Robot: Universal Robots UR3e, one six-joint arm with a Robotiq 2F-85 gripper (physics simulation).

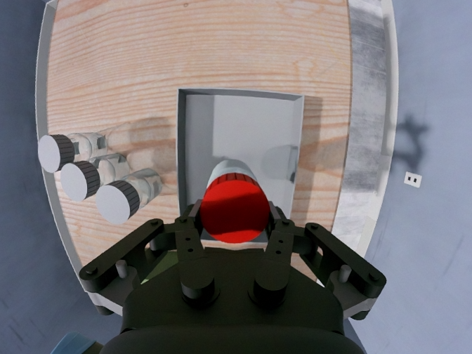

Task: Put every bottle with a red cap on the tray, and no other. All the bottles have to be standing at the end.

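A bottle with a red cap (234, 211) is held upright between the fingertips of my gripper (234, 209), which is shut on it at the cap. Its pale body shows behind the cap, over the grey tray (260, 120). Whether its base touches the tray floor is hidden. Three bottles with white-topped, dark-ribbed caps stand in a slanting row on the wood left of the tray: one bottle (56, 153) at the far left, a middle bottle (80, 180) and one bottle (117, 201) nearest the gripper.
The tray has low walls on its sides, and its near wall is partly behind the gripper. The wooden table (200, 45) has a grey strip (369, 100) along its right side. A socket plate (413, 179) shows beyond the right edge.
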